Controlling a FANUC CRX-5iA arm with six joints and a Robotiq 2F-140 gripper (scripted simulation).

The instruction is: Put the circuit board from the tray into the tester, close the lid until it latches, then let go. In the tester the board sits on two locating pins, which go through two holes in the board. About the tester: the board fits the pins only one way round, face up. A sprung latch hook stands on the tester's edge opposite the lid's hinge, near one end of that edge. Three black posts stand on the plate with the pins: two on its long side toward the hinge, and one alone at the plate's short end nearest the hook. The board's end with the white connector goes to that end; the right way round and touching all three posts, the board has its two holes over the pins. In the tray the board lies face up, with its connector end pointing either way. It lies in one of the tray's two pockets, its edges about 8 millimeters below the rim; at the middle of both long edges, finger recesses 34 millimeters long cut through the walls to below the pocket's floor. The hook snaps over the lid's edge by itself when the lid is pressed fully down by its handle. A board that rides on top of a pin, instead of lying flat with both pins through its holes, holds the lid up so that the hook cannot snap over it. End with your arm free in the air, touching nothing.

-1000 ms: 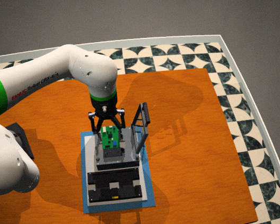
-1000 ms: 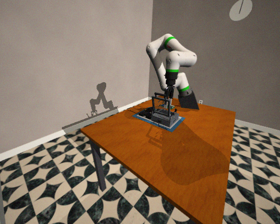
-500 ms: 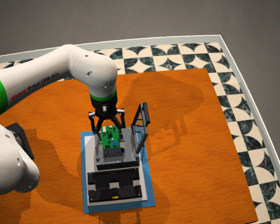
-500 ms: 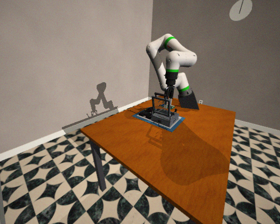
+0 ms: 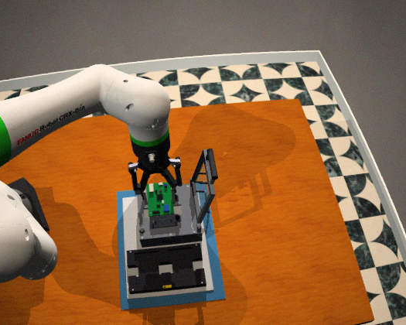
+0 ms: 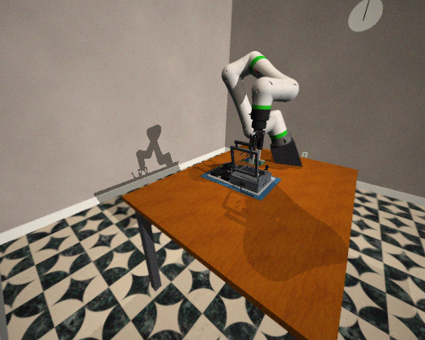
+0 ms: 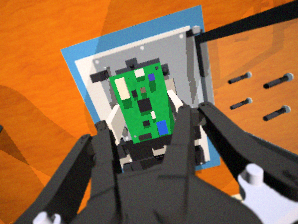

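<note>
Right now my hand is 60 mm past the latch hook, 60 mm to the right of it and 70 mm above it. Round my hand: tester lid 130 mm ahead, 30 mm above; green circuit board 20 mm below.
</note>
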